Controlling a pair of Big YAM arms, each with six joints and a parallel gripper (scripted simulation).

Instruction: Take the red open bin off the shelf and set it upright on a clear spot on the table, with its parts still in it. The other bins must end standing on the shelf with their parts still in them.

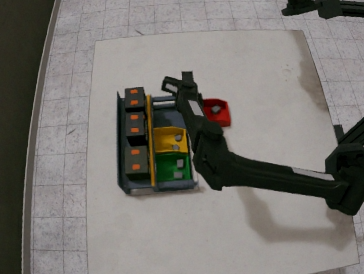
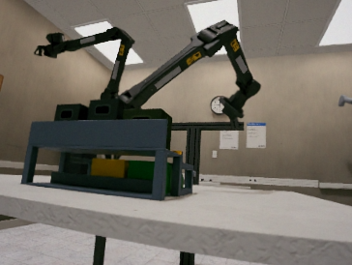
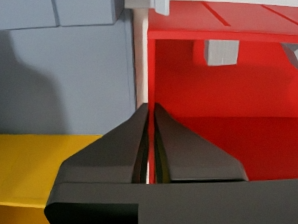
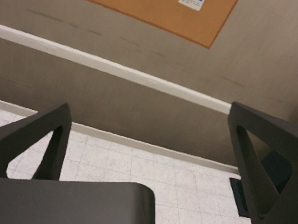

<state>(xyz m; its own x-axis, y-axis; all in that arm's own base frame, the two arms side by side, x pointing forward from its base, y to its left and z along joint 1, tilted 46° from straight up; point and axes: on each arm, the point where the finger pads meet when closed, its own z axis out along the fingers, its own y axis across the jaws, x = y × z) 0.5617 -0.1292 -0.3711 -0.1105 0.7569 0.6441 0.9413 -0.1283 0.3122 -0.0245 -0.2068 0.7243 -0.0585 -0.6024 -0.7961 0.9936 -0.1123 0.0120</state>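
Right now the red bin is 80 mm behind my left hand and 30 mm below it. From my left hand the other things lie so: green bin 100 mm ahead, 230 mm to the left, 20 mm below; yellow bin 100 mm ahead, 120 mm to the left, 20 mm below.
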